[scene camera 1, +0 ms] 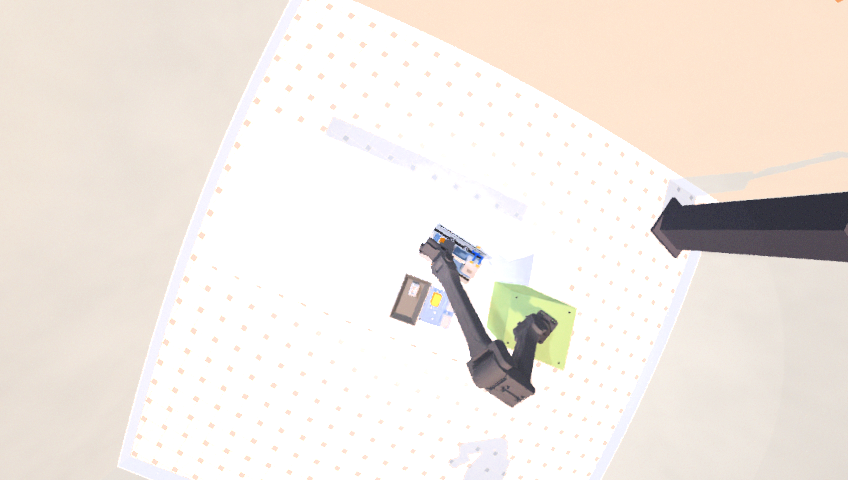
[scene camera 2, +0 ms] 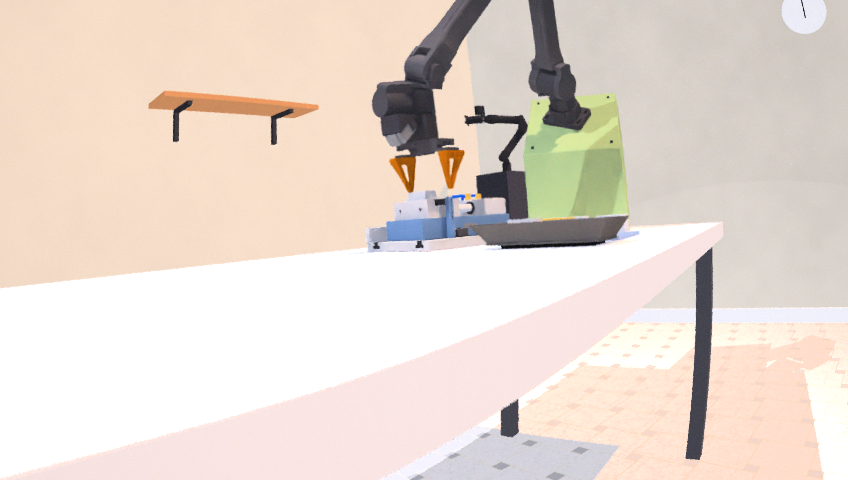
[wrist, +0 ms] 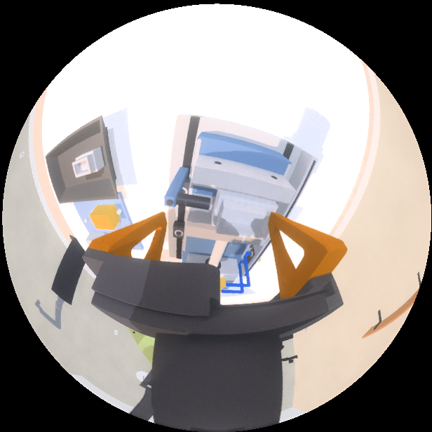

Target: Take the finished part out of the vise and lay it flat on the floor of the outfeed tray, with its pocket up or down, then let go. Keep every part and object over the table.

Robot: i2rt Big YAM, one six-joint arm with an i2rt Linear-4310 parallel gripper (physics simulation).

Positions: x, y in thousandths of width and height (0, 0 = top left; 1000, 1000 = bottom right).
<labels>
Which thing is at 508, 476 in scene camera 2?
A vise.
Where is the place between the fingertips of my gripper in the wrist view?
At 503, 503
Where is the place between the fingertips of my gripper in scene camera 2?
508, 397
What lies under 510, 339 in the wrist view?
A vise.
</labels>
